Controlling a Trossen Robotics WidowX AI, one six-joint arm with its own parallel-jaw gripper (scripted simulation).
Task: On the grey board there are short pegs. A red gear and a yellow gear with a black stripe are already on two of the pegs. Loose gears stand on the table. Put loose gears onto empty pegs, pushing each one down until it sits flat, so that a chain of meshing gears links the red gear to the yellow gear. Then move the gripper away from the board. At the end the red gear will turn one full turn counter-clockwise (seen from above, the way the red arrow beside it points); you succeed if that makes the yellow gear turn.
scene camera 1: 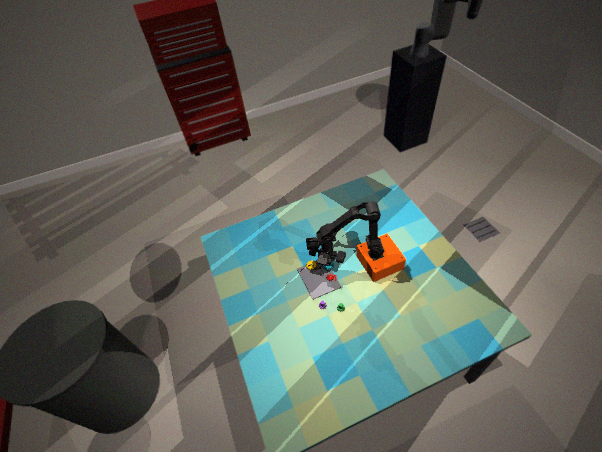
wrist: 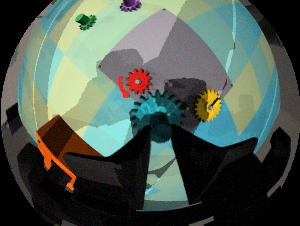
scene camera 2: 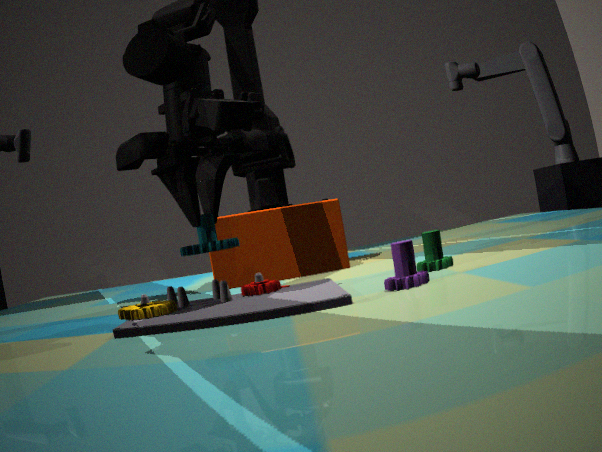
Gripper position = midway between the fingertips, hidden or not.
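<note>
A green gear [scene camera 2: 434,260] is part of the scene here, and so is my gripper [scene camera 2: 204,225]. Through the wrist view I see my gripper [wrist: 160,128] again, carrying a teal gear [wrist: 159,112].
</note>
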